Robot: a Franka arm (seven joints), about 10 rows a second.
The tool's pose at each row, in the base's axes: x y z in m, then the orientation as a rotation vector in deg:
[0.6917, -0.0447, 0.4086, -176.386, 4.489, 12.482]
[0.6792, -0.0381, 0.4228, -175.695, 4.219, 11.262]
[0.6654, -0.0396, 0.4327, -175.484, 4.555, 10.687]
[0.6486, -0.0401, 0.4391, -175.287, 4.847, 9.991]
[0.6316, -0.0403, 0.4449, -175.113, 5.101, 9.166]
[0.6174, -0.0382, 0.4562, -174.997, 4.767, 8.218]
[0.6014, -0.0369, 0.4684, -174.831, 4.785, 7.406]
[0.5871, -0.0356, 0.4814, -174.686, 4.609, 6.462]
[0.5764, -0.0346, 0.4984, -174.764, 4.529, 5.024]
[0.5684, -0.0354, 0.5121, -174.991, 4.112, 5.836]
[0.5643, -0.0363, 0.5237, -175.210, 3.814, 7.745]
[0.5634, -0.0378, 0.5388, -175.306, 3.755, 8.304]
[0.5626, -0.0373, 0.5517, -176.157, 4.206, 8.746]
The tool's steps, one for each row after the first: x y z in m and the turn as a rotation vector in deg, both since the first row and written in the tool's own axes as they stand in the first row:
[-0.0147, -0.0066, -0.0119, 0.782, 0.735, -0.239]
[-0.0297, -0.0049, -0.0199, 1.044, 1.100, -0.044]
[-0.0472, -0.0038, -0.0239, 1.297, 1.544, 0.120]
[-0.0648, -0.0030, -0.0273, 1.533, 2.074, 0.259]
[-0.0805, -0.0048, -0.0363, 1.704, 2.677, 0.015]
[-0.0981, -0.0059, -0.0461, 1.919, 3.198, 0.002]
[-0.1142, -0.0071, -0.0569, 2.113, 3.803, -0.140]
[-0.1272, -0.0083, -0.0721, 2.103, 4.744, -0.218]
[-0.1370, -0.0078, -0.0846, 1.830, 4.217, -0.462]
[-0.1427, -0.0073, -0.0956, 1.500, 2.980, -0.605]
[-0.1457, -0.0065, -0.1104, 1.368, 2.621, -0.627]
[-0.1483, -0.0076, -0.1231, 0.503, 2.391, -0.277]

